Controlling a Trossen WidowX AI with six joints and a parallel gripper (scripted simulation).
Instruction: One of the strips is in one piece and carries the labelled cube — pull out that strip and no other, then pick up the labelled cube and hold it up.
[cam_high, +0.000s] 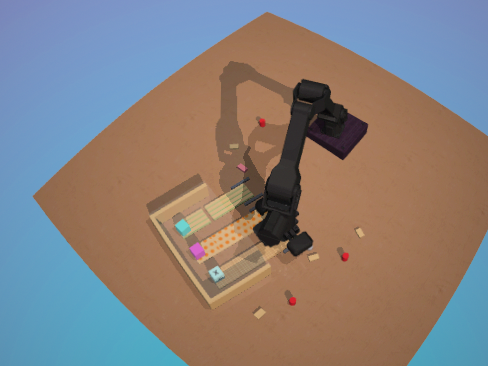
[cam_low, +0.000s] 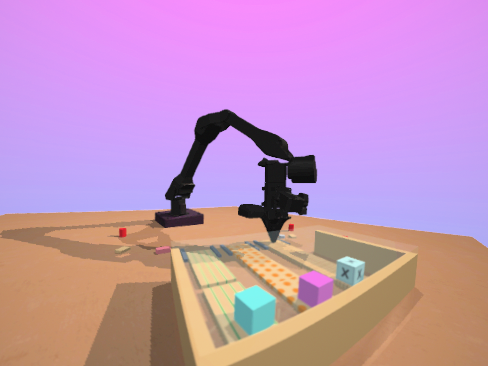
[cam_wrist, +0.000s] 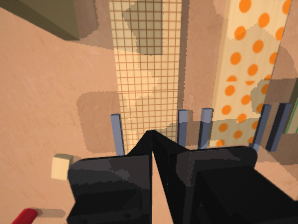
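Now: the grid-patterned strip 90 mm ahead of my gripper tip and 40 mm to the right of it. From my gripper tip the other things lie so: tan block: 100 mm to the left, 10 mm ahead.
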